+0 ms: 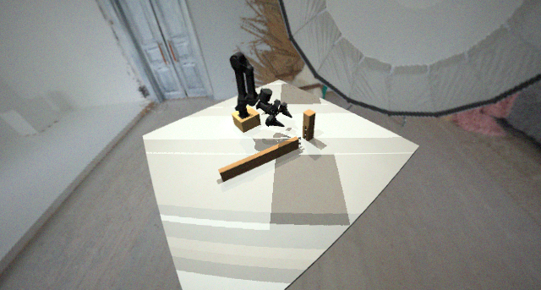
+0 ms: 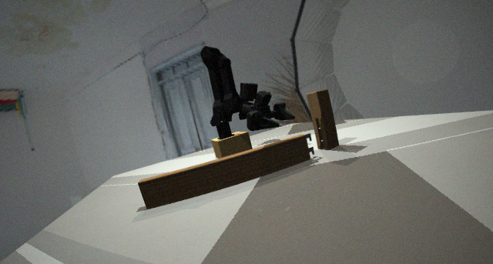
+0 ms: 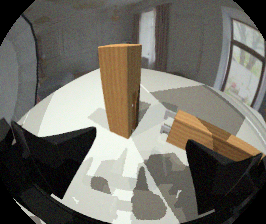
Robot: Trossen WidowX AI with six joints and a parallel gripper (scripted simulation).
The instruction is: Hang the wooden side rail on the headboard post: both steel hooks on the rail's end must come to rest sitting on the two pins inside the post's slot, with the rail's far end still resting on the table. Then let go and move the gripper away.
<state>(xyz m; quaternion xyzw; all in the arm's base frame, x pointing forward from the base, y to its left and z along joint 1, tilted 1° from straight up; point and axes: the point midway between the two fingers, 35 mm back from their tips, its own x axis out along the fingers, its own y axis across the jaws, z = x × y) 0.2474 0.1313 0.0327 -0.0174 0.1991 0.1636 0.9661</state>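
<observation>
Now: gripper tip 90 mm short of the headboard post, 70 mm to the right of it and 20 mm above it.
</observation>
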